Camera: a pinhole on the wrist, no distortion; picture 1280 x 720 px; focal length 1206.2 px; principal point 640.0 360.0 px. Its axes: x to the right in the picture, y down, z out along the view. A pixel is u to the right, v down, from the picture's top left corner.
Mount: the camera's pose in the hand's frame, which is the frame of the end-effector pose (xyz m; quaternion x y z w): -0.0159 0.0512 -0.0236 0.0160 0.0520 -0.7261 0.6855
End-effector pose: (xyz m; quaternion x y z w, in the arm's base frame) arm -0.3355 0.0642 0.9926 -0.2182 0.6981 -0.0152 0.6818
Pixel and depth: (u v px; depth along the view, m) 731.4 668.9 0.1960
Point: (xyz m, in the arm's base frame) -0.1784 0.1097 0.9359
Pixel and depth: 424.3 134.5 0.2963
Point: -0.0916 0.2293 0.9990
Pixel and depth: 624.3 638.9 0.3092
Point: -0.0711 0.1378 0.8996
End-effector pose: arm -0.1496 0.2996 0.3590 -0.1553 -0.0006 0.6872 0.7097
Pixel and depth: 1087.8 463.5 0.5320
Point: -0.0565 0.4468 0.8547
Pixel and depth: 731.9 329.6 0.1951
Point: -0.2038 0.3249 0.5187
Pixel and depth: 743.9 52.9 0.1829
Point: -0.2065 0.2816 0.5176
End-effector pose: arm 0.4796 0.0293 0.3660 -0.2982 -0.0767 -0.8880 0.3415
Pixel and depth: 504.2 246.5 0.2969
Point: 0.6648 0.0955 0.5700
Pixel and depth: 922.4 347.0 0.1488
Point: 0.5461 0.0758 0.4568
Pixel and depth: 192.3 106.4 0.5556
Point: 0.9351 0.1128 0.7469
